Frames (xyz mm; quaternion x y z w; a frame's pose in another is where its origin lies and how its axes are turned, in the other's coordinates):
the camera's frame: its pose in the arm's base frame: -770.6 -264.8 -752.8 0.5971 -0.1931 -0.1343 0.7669
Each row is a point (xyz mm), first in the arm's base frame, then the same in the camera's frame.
Working: the arm's base frame: its pose in the camera's frame: 672.0 776.0 -420.7 -0.5971 0.1931 0.1343 0.7669

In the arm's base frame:
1: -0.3 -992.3 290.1
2: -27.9 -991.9 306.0
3: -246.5 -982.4 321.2
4: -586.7 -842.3 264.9
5: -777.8 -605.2 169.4
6: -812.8 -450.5 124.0
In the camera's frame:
1: 1144.3 807.8 498.3
2: 1121.8 823.9 514.0
3: 925.3 846.4 608.8
4: 553.9 835.4 631.1
5: 267.4 807.2 493.2
6: 162.6 802.9 365.9

